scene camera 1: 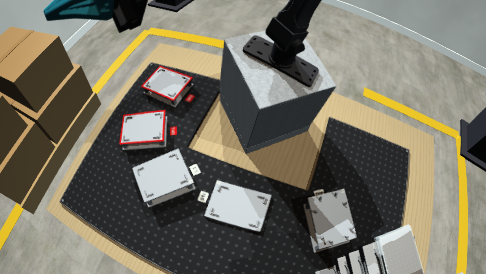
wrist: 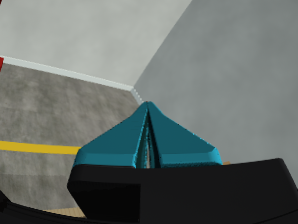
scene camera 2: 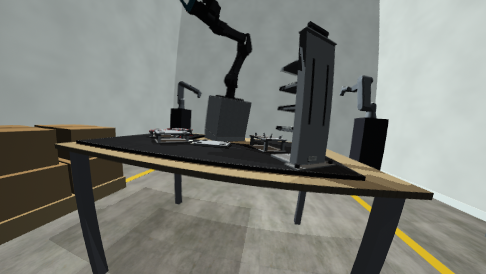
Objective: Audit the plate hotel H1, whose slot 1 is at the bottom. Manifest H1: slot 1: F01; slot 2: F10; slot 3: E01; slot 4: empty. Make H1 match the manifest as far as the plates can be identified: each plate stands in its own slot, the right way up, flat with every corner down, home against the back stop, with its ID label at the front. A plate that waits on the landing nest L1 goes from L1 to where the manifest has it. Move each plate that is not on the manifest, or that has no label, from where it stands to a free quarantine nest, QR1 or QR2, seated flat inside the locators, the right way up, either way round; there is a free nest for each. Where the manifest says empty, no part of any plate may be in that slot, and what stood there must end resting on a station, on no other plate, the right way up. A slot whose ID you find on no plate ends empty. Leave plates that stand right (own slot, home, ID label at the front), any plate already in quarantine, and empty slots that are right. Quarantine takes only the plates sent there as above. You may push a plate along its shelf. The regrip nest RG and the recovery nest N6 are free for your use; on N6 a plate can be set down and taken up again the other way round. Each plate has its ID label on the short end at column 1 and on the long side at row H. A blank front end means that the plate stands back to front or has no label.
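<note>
In scene camera 1 I see my gripper (scene camera 1: pixel 45 15), and the same view gives me a grey regrip nest (scene camera 1: pixel 333 221). A red-framed quarantine nest (scene camera 1: pixel 142 127) is visible there too, as is another red-framed quarantine nest (scene camera 1: pixel 166 82). Scene camera 2 shows me a plate hotel H1 (scene camera 2: pixel 308 140). As for the wrist view, my gripper (wrist: pixel 147 109) appears in it as well.
</note>
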